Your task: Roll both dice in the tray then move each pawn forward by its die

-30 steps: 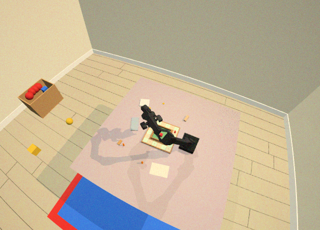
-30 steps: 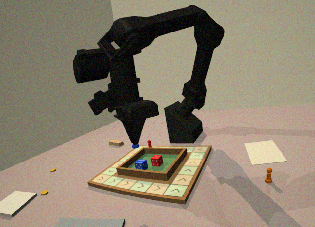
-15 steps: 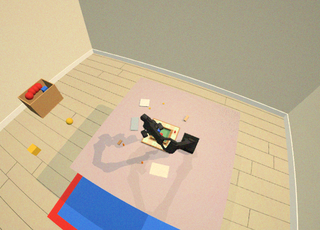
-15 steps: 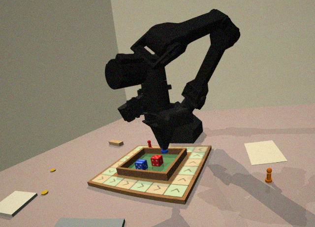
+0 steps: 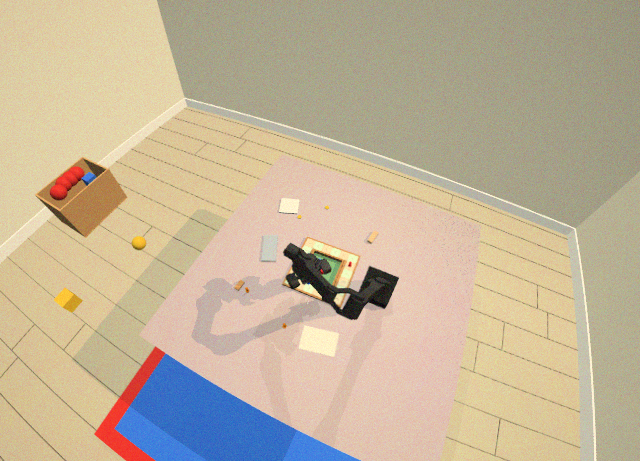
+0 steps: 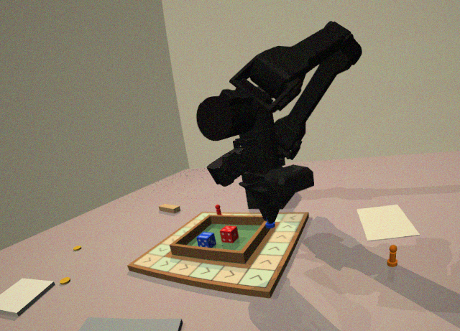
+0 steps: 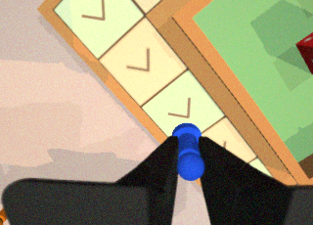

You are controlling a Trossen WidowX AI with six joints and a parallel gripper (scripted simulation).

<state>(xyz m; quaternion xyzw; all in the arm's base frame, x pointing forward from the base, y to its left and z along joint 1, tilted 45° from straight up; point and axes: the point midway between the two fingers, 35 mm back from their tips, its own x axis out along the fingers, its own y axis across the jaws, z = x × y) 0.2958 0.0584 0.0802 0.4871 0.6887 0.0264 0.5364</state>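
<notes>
The blue pawn is 10 mm above my gripper tip. From my gripper tip the other things lie so: white card (200 mm to the left, 130 mm behind, 70 mm below); then red pawn (180 mm to the right, 140 mm behind, 40 mm below); then green tray (110 mm to the right, 60 mm below, 30 mm behind).
</notes>
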